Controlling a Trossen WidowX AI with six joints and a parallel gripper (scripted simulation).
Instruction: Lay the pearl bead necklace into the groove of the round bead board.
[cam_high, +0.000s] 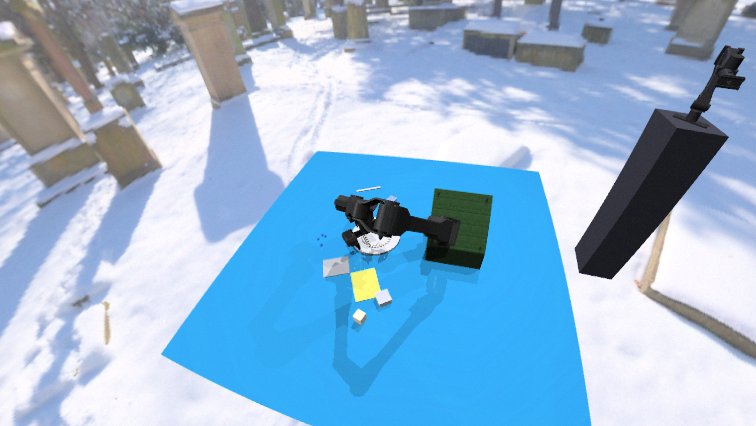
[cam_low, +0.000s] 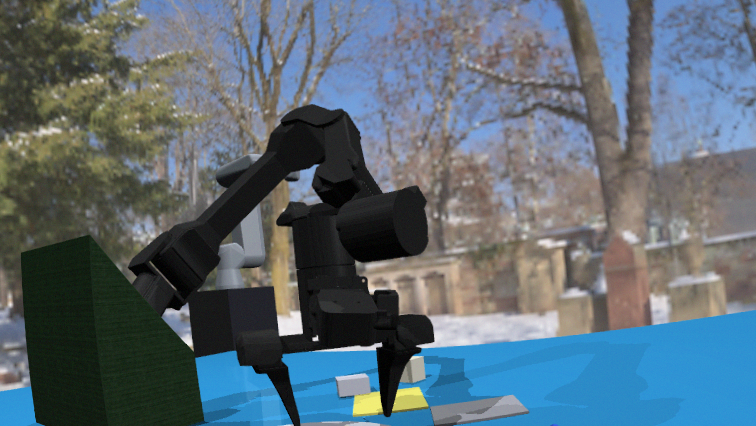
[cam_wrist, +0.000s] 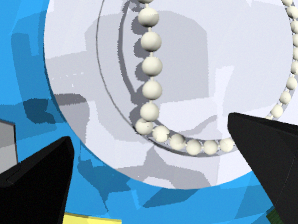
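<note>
The round white bead board is 60 mm to the right of my gripper tip and 10 mm below it. Round my gripper tip: yellow tile (50 mm behind, 160 mm to the left, 20 mm below); red object (110 mm ahead, 170 mm to the right, 20 mm below); grey tile (90 mm ahead, 120 mm to the left, 20 mm below).
</note>
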